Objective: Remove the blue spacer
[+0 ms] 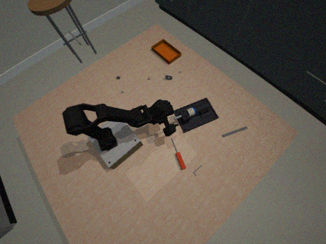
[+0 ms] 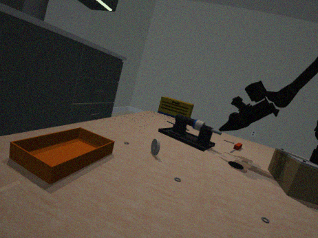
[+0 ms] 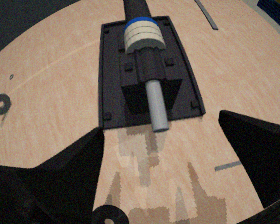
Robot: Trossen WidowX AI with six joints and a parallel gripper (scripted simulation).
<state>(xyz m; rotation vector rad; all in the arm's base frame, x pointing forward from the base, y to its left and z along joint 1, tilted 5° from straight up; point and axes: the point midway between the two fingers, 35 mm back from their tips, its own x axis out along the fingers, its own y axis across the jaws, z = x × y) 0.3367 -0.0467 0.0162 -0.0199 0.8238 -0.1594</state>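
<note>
Right now my gripper tip is 7 cm short of the grey shaft, 2 cm above it and 1 cm to the left of it. From my gripper tip the other things lie so: blue spacer 12 cm ahead, 2 cm below, 1 cm to the right; then dark fixture base 15 cm ahead, 5 cm below, 2 cm to the right; then pale spacer 9 cm ahead, 2 cm below, 1 cm to the right.
</note>
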